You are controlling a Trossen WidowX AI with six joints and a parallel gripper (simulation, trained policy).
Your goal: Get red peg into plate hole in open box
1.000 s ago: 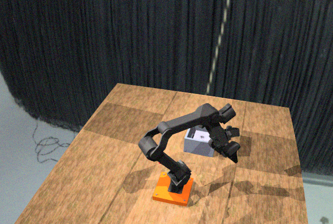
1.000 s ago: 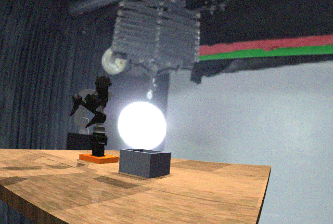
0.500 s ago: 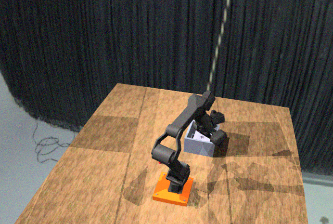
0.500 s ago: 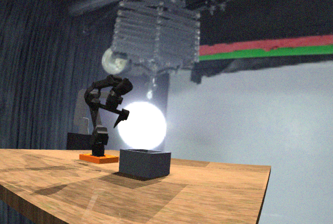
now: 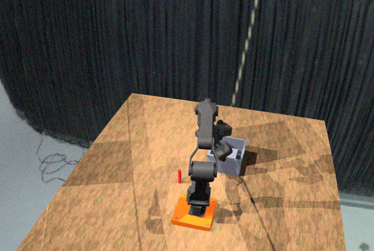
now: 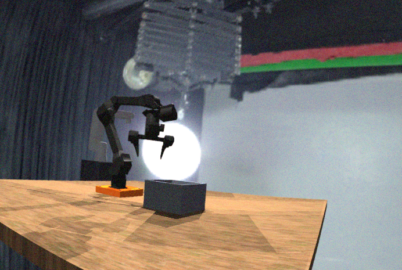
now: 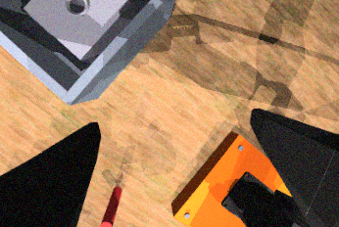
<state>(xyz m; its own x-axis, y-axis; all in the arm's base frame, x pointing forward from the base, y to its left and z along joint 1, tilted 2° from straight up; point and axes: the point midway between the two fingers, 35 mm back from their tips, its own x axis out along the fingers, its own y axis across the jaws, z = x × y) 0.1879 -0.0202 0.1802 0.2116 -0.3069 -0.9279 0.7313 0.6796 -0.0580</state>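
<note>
My gripper tip is now 15 cm to the right of the red peg, 14 cm above it and 3 cm past it. Round my gripper tip: grey box: 15 cm below, 15 cm ahead, 3 cm to the right; then plate: 15 cm ahead, 13 cm below, 3 cm to the right.
</note>
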